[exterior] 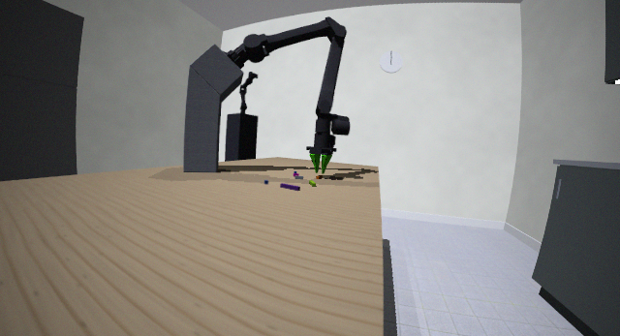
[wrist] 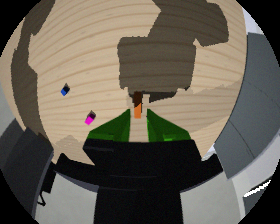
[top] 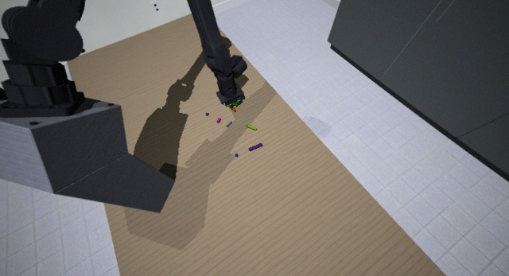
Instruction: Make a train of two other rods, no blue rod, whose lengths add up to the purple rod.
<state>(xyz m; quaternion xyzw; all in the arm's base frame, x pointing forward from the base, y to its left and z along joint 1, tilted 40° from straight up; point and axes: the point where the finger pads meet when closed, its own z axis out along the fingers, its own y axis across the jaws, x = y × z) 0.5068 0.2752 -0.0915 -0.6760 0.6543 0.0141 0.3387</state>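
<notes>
My hand is 2 cm above the orange rod. Round my hand: magenta rod 8 cm behind, 4 cm to the right, 2 cm below; then lime rod 5 cm ahead, 13 cm to the right, 2 cm below; then grey rod 4 cm behind, 7 cm to the right, 2 cm below.
</notes>
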